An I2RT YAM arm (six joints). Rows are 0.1 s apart.
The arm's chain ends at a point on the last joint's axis. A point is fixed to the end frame.
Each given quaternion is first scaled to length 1.
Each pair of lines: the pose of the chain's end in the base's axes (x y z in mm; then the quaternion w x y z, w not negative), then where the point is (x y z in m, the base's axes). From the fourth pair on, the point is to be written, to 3 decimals.
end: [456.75, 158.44, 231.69, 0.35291, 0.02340, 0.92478, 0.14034]
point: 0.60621 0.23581 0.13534
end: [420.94, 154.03, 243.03, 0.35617, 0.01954, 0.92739, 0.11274]
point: 0.57176 0.22406 0.14325
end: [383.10, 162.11, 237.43, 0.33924, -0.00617, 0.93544, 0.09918]
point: 0.52763 0.23374 0.12978
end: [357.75, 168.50, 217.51, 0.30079, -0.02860, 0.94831, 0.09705]
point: 0.490 0.244 0.098
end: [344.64, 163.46, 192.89, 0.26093, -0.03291, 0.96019, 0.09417]
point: 0.466 0.239 0.062
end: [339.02, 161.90, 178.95, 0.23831, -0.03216, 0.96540, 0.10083]
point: 0.453 0.240 0.043
